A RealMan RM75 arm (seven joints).
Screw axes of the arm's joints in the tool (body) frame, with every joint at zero. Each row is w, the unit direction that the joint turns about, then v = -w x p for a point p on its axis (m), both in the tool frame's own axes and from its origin. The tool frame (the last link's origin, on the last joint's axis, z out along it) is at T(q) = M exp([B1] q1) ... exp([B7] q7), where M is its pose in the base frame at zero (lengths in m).
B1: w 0 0 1 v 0 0 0
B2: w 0 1 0 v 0.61 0 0
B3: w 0 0 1 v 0 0 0
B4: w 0 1 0 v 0.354 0 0
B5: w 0 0 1 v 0 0 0
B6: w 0 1 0 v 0.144 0 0
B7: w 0 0 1 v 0 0 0
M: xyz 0 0 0.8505 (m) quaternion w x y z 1 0 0 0
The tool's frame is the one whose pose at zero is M.
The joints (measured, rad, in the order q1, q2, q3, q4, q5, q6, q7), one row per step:
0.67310, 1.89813, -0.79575, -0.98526, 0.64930, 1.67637, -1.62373
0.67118, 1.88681, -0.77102, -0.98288, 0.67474, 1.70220, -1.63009
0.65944, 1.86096, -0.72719, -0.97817, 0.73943, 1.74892, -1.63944
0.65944, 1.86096, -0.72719, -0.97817, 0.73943, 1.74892, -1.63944
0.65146, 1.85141, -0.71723, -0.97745, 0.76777, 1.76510, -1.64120
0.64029, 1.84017, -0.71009, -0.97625, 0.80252, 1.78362, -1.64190
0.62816, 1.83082, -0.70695, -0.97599, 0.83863, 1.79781, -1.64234
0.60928, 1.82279, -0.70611, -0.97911, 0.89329, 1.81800, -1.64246
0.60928, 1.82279, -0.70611, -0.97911, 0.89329, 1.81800, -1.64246
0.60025, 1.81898, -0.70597, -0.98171, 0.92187, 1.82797, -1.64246
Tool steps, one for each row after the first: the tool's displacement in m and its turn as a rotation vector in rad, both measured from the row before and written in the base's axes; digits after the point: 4 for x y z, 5 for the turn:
-0.0011, -0.0018, 0.0061, 0.00284, 0.03497, 0.00096
-0.0013, -0.0043, 0.0134, 0.01339, 0.07508, 0.00416
0.0000, 0.0000, 0.0000, 0.00000, 0.00000, 0.00000
-0.0002, -0.0023, 0.0045, 0.00373, 0.02712, 0.00247
0.0001, -0.0032, 0.0048, 0.00196, 0.03041, 0.00251
-0.0001, -0.0030, 0.0040, 0.00312, 0.02881, 0.00437
-0.0010, -0.0049, 0.0037, 0.00178, 0.04365, 0.00993
0.0000, 0.0000, 0.0000, 0.00000, 0.00000, 0.00000
-0.0010, -0.0023, 0.0020, 0.00174, 0.02202, 0.00712

